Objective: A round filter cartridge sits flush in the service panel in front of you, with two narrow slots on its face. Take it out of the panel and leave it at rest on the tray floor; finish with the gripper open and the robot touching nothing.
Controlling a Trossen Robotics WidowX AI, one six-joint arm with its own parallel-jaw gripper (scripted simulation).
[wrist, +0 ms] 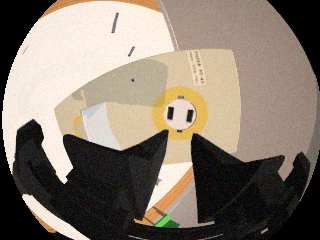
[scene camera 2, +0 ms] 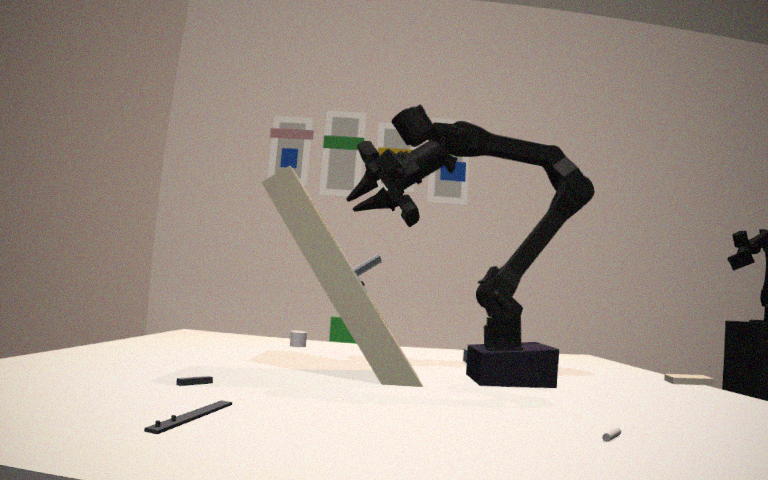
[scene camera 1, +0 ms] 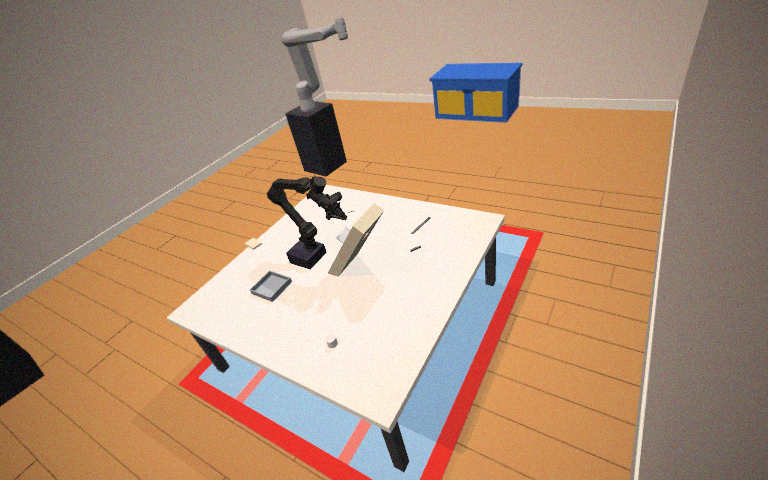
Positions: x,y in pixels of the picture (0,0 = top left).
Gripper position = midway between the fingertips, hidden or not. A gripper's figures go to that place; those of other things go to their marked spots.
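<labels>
My gripper [wrist: 180,136], 10 cm from the lens. Round filter cartridge [wrist: 180,114], 15 cm from the lens. Tan service panel [wrist: 135,95], 16 cm from the lens.
</labels>
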